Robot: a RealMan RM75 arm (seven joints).
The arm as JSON. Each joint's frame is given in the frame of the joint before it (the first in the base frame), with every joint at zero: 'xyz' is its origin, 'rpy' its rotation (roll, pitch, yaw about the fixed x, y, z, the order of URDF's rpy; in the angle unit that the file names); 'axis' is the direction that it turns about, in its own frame. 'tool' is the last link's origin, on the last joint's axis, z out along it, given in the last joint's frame.
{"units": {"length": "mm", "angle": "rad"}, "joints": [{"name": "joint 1", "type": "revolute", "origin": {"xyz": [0.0, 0.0, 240.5], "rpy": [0.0, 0.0, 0.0]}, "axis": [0.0, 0.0, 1.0]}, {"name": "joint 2", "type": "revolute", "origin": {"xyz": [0.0, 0.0, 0.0], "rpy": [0.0, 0.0, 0.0]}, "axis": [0.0, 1.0, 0.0]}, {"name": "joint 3", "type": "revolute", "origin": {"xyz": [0.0, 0.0, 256.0], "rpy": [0.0, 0.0, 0.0]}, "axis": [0.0, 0.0, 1.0]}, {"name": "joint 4", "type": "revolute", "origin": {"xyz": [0.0, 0.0, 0.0], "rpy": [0.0, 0.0, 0.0]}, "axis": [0.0, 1.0, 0.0]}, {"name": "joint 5", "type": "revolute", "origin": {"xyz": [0.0, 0.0, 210.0], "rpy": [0.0, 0.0, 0.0]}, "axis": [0.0, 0.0, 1.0]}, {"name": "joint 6", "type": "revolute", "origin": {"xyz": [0.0, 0.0, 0.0], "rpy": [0.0, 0.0, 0.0]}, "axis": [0.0, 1.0, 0.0]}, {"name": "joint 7", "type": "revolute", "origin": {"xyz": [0.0, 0.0, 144.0], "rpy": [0.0, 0.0, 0.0]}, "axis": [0.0, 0.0, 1.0]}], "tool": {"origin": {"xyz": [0.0, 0.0, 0.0], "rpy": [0.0, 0.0, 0.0]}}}
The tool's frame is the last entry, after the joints.
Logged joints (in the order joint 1, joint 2, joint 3, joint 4, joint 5, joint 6, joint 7), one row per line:
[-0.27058, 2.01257, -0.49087, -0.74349, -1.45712, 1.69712, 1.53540]
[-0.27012, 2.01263, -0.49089, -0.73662, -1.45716, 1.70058, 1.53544]
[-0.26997, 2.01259, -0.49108, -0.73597, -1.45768, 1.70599, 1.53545]
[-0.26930, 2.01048, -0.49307, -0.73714, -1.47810, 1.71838, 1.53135]
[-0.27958, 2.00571, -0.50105, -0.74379, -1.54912, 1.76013, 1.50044]
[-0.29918, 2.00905, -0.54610, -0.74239, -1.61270, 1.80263, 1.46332]
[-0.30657, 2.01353, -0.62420, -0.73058, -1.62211, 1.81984, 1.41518]
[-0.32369, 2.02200, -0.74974, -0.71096, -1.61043, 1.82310, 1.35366]
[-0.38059, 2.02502, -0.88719, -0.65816, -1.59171, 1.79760, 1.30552]
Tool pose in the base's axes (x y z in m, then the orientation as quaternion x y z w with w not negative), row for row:
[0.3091, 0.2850, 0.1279, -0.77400, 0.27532, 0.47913, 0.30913]
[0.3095, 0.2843, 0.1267, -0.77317, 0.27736, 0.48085, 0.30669]
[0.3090, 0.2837, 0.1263, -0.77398, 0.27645, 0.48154, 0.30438]
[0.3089, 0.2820, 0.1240, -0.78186, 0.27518, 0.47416, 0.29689]
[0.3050, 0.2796, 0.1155, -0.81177, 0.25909, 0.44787, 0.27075]
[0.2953, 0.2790, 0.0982, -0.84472, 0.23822, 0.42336, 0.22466]
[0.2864, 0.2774, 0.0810, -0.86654, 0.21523, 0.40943, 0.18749]
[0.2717, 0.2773, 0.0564, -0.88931, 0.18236, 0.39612, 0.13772]
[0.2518, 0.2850, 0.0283, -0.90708, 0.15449, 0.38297, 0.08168]
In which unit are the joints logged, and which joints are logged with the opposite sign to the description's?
The joints are logged in radians. Opposite sign: joint 1, joint 6.
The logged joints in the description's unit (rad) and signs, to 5 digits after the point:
[0.27058, 2.01257, -0.49087, -0.74349, -1.45712, -1.69712, 1.53540]
[0.27012, 2.01263, -0.49089, -0.73662, -1.45716, -1.70058, 1.53544]
[0.26997, 2.01259, -0.49108, -0.73597, -1.45768, -1.70599, 1.53545]
[0.26930, 2.01048, -0.49307, -0.73714, -1.47810, -1.71838, 1.53135]
[0.27958, 2.00571, -0.50105, -0.74379, -1.54912, -1.76013, 1.50044]
[0.29918, 2.00905, -0.54610, -0.74239, -1.61270, -1.80263, 1.46332]
[0.30657, 2.01353, -0.62420, -0.73058, -1.62211, -1.81984, 1.41518]
[0.32369, 2.02200, -0.74974, -0.71096, -1.61043, -1.82310, 1.35366]
[0.38059, 2.02502, -0.88719, -0.65816, -1.59171, -1.79760, 1.30552]

